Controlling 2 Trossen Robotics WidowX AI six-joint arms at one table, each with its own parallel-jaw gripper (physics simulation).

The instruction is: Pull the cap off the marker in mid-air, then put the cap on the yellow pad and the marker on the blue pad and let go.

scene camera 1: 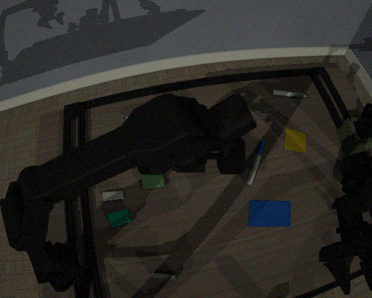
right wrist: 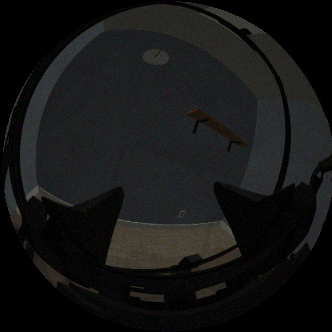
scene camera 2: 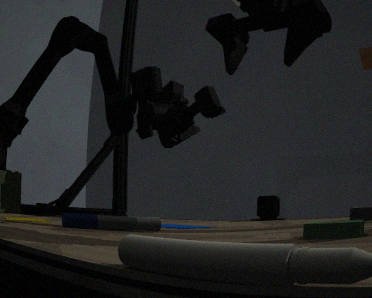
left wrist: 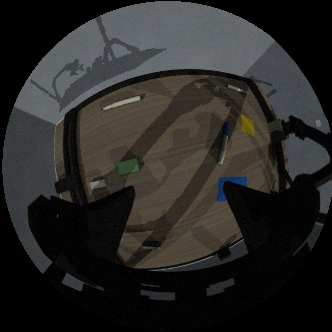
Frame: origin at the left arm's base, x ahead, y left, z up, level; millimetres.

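Seen in the pictures: left gripper, fingertip midpoint: [scene camera 2: 256, 69] [left wrist: 179, 188]; right gripper, fingertip midpoint: [scene camera 1: 360, 292] [right wrist: 168, 189] [scene camera 2: 212, 119]; left arm's base, link origin: [scene camera 1: 56, 266]; right arm's base, link origin: [scene camera 1: 363, 129] [left wrist: 284, 128].
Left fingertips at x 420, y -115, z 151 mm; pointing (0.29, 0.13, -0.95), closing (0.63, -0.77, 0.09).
Pixels of each thing's top centre, then the offset from my left fingertips to it.
- marker, top centre: [scene camera 2: 111, 216] [scene camera 1: 256, 161] [left wrist: 225, 141] 181 mm ahead, 79 mm right, 186 mm down
- table with its blue cap, top centre: [scene camera 2: 79, 214] [scene camera 1: 261, 147] [left wrist: 227, 128] 226 mm ahead, 65 mm right, 186 mm down
- small yellow pad, top centre: [scene camera 2: 26, 219] [scene camera 1: 295, 140] [left wrist: 247, 124] 335 mm ahead, 141 mm right, 204 mm down
- larger blue pad, top centre: [scene camera 2: 174, 226] [scene camera 1: 270, 213] [left wrist: 233, 188] 88 mm ahead, 205 mm right, 204 mm down
- green block, top centre: [scene camera 2: 335, 221] [scene camera 1: 152, 180] [left wrist: 126, 166] 49 mm back, 104 mm left, 190 mm down
- white block, top centre: [scene camera 1: 112, 195] [left wrist: 96, 184] 158 mm back, 157 mm left, 193 mm down
- teal block, top centre: [scene camera 1: 118, 217] 191 mm back, 98 mm left, 190 mm down
- white pen, top centre: [scene camera 2: 246, 243] [left wrist: 118, 101] 89 mm ahead, 268 mm left, 186 mm down
The marker [scene camera 1: 254, 169] [scene camera 2: 115, 222] [left wrist: 223, 150] lies on the table with its blue cap [scene camera 1: 261, 148] [scene camera 2: 79, 221] [left wrist: 227, 128] on one end. The small yellow pad [scene camera 1: 295, 140] [scene camera 2: 25, 220] [left wrist: 248, 125] lies near the cap end. The larger blue pad [scene camera 1: 269, 213] [scene camera 2: 187, 226] [left wrist: 235, 186] lies below the marker in scene camera 1. My left gripper [scene camera 2: 259, 68] [left wrist: 179, 188] is open and empty, high above the table, to the left of the marker in scene camera 1. My right gripper [right wrist: 168, 189] is open and empty, raised and facing a wall, away from marker and pads.
A green block [scene camera 1: 152, 181] [scene camera 2: 333, 229] [left wrist: 128, 166], a white block [scene camera 1: 113, 195] [left wrist: 98, 184] and a teal block [scene camera 1: 119, 218] lie left of the marker. A white pen [scene camera 2: 215, 255] [left wrist: 121, 103] and another pen [scene camera 1: 290, 94] [left wrist: 237, 89] lie near the black frame [scene camera 1: 200, 81].
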